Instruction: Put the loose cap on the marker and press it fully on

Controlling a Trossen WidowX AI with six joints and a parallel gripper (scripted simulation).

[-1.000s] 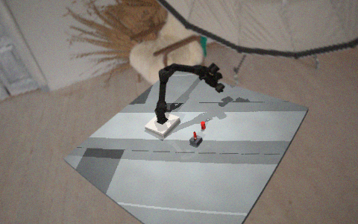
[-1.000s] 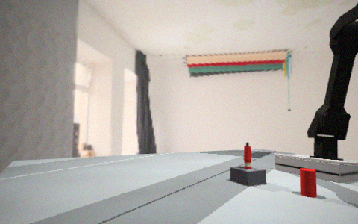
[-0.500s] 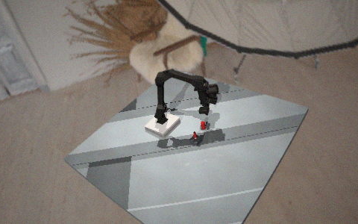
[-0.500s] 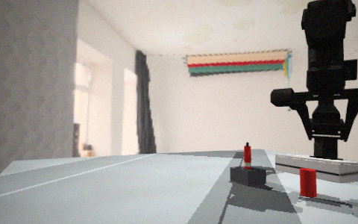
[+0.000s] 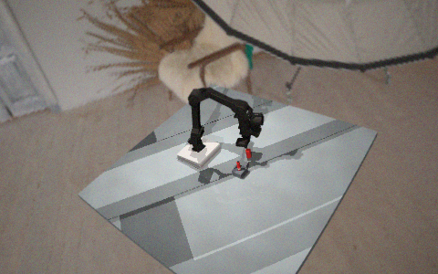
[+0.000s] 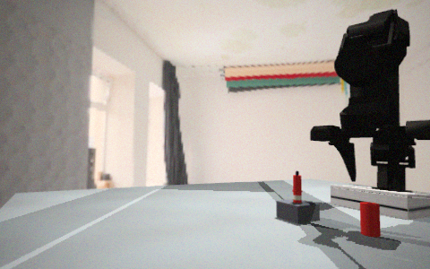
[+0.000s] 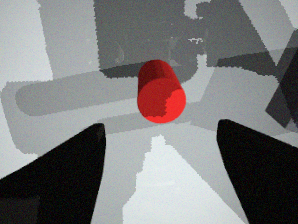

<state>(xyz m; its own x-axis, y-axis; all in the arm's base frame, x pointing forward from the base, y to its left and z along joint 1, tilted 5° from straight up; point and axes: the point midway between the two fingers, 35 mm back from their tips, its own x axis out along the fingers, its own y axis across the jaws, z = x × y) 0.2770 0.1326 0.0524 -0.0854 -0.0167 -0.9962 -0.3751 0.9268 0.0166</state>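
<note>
Right now the red cap is 6 cm below my gripper tip. Round my gripper tip: grey holder block (4 cm ahead, 13 cm to the right, 7 cm below).
</note>
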